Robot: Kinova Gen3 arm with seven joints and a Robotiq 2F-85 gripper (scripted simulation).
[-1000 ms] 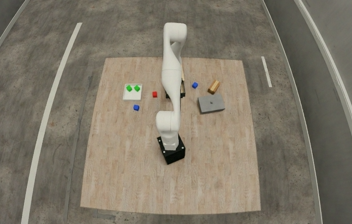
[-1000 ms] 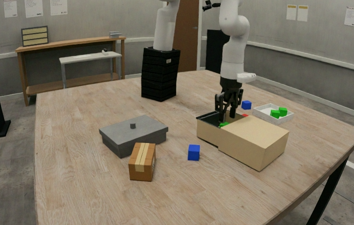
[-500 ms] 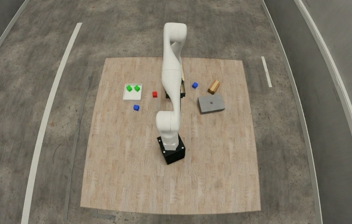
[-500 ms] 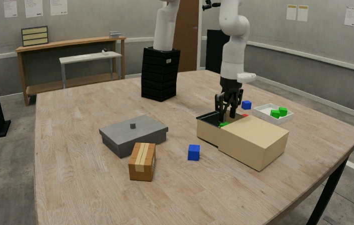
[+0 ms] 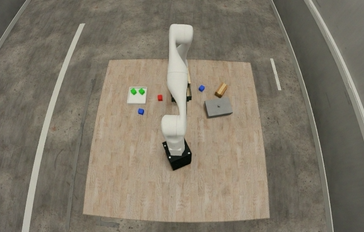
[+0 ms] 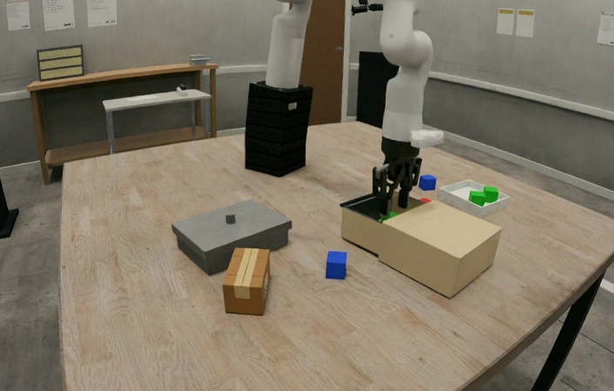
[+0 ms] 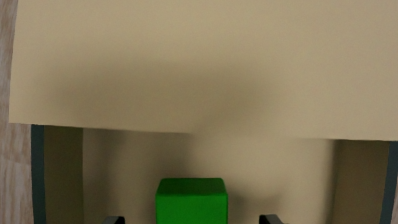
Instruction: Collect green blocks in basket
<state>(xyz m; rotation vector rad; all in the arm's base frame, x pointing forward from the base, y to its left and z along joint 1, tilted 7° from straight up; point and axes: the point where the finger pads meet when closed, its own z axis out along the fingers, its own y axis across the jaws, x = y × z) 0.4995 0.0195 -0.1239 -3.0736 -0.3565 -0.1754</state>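
The drawer lies 40 mm below my hand and 10 mm to the right of it. Round my hand: light wooden cabinet: 70 mm ahead, 30 mm below; then lid: 300 mm to the right, 110 mm behind, 20 mm below; then red block: 150 mm to the left, 50 mm below, 50 mm behind.
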